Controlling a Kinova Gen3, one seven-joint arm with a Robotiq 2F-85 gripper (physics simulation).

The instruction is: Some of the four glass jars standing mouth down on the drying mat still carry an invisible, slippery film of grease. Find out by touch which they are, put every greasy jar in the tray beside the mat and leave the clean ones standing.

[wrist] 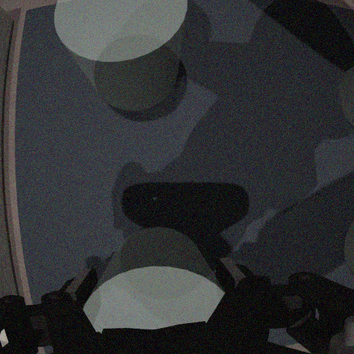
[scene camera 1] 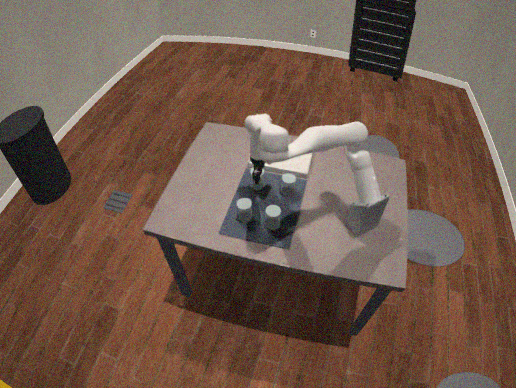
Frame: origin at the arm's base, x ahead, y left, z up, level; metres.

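Where they show: gripper, fingertip midpoint: point(scene camera 1: 259, 178); arm's base, origin of the base link: point(scene camera 1: 370, 200).
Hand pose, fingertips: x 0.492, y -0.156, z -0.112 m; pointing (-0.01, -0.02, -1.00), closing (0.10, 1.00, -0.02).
Observation:
Things, the pixels of their centre, and the offset from my fingertips. Level surfaces: height alone.
- dark mat, its level: 0.059 m down
- second jar, body centre: point(scene camera 1: 288, 185) 0.136 m back, 0.007 m left, 0.013 m down
- third jar, body centre: point(scene camera 1: 244, 210) 0.036 m ahead, 0.183 m left, 0.013 m down
- fourth jar, body centre: point(scene camera 1: 273, 217) 0.090 m back, 0.203 m left, 0.013 m down
- white tray, body centre: point(scene camera 1: 281, 157) 0.082 m back, 0.214 m right, 0.047 m down
- grey-pink table, its level: 0.061 m down
My gripper point(scene camera 1: 257, 178) point(wrist: 156, 281) points down at the back left of the dark mat point(scene camera 1: 231, 228) point(wrist: 60, 165). It is shut on a pale, see-through jar point(scene camera 1: 258, 186) point(wrist: 155, 305), with a finger on either side. The jar is upright; whether its rim touches the mat is hard to tell. A second jar point(scene camera 1: 288, 179) stands at the back right, a third jar point(scene camera 1: 244, 206) at the front left and a fourth jar point(scene camera 1: 273, 213) at the front right. The wrist view shows a neighbouring jar point(wrist: 120, 30) at the top. The white tray point(scene camera 1: 296, 164) lies behind the mat, partly hidden by the arm. No grease shows.
The mat lies on a grey-pink table point(scene camera 1: 185, 200). My arm reaches over from its base point(scene camera 1: 367, 215) at the table's right side, and casts dark shadows across the mat. Parts of other jars show at the wrist view's right edge.

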